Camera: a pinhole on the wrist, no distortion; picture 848 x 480 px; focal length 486.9 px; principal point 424.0 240.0 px. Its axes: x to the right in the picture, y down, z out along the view. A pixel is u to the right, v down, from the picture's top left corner.
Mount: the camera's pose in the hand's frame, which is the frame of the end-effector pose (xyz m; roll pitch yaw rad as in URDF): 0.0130 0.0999 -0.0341 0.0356 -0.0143 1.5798
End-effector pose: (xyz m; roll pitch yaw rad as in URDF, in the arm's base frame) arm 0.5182 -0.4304 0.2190 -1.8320 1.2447 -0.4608
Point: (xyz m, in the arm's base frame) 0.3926 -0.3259 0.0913
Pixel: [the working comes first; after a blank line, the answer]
In the camera's frame: 0.0765 -0.0535 0.1209

732.2 24.8
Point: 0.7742 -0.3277 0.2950
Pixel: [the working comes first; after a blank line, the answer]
In the camera's frame: -0.3417 0.0359 0.1855

outside the picture
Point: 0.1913 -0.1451 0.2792
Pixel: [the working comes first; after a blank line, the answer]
In the camera's frame: 0.2423 0.2106 0.2274

outside the picture
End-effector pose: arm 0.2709 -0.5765 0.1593 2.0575 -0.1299 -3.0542
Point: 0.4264 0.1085 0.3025
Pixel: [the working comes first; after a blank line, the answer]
In the camera's frame: 0.3726 0.2232 0.5330

764.4 443.9
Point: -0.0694 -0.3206 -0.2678
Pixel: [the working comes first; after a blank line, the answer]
In the camera's frame: -0.3723 -0.2240 0.5166

73.1 28.9
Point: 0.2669 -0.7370 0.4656
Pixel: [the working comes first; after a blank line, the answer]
In the camera's frame: 0.0879 -0.0542 -0.2474

behind the camera
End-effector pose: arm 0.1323 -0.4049 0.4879 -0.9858 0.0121 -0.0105
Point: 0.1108 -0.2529 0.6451
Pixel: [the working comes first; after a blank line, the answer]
In the camera's frame: -0.1430 0.0482 0.2478

143.0 334.6
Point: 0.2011 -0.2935 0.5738
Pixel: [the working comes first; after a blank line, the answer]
In the camera's frame: -0.1082 -0.0463 0.1788

129.2 114.0
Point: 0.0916 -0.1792 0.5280
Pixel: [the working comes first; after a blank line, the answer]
In the camera's frame: -0.0045 0.0653 0.2417

414.9 371.5
